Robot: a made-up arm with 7 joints. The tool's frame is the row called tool.
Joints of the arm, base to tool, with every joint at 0 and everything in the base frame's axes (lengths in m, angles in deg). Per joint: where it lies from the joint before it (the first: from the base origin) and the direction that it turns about. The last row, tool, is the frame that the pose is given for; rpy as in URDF.
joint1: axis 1 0 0 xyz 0.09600 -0.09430 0.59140
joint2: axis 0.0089 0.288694 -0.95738 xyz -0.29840 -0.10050 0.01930
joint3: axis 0 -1 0 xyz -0.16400 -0.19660 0.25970
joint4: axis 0 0 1 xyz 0.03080 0.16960 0.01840
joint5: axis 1 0 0 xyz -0.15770 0.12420 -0.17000
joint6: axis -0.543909 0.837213 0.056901 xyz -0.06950 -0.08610 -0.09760
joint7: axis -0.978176 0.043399 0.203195 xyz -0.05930 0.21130 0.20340
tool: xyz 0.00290 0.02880 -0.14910 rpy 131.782 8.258 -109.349
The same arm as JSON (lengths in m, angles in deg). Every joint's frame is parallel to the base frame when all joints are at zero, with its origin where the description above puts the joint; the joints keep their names.
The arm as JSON. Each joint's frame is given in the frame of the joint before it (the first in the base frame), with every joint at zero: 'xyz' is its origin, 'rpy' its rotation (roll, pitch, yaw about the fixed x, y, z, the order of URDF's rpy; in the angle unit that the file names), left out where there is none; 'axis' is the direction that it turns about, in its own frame. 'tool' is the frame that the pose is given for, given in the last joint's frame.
{
  "units": {
    "length": "m",
    "angle": "deg"
  },
  "joints": [
    {
      "name": "joint1",
      "type": "revolute",
      "origin": {
        "xyz": [
          0.096,
          -0.0943,
          0.5914
        ]
      },
      "axis": [
        1.0,
        0.0,
        0.0
      ]
    },
    {
      "name": "joint2",
      "type": "revolute",
      "origin": {
        "xyz": [
          -0.2984,
          -0.1005,
          0.0193
        ]
      },
      "axis": [
        0.0089,
        0.288694,
        -0.95738
      ]
    },
    {
      "name": "joint3",
      "type": "revolute",
      "origin": {
        "xyz": [
          -0.164,
          -0.1966,
          0.2597
        ]
      },
      "axis": [
        0.0,
        -1.0,
        0.0
      ]
    },
    {
      "name": "joint4",
      "type": "revolute",
      "origin": {
        "xyz": [
          0.0308,
          0.1696,
          0.0184
        ]
      },
      "axis": [
        0.0,
        0.0,
        1.0
      ]
    },
    {
      "name": "joint5",
      "type": "revolute",
      "origin": {
        "xyz": [
          -0.1577,
          0.1242,
          -0.17
        ]
      },
      "axis": [
        1.0,
        0.0,
        0.0
      ]
    },
    {
      "name": "joint6",
      "type": "revolute",
      "origin": {
        "xyz": [
          -0.0695,
          -0.0861,
          -0.0976
        ]
      },
      "axis": [
        -0.543909,
        0.837213,
        0.056901
      ]
    },
    {
      "name": "joint7",
      "type": "revolute",
      "origin": {
        "xyz": [
          -0.0593,
          0.2113,
          0.2034
        ]
      },
      "axis": [
        -0.978176,
        0.043399,
        0.203195
      ]
    }
  ],
  "tool": {
    "origin": {
      "xyz": [
        0.0029,
        0.0288,
        -0.1491
      ],
      "rpy": [
        131.78,
        8.26,
        -109.35
      ]
    }
  }
}

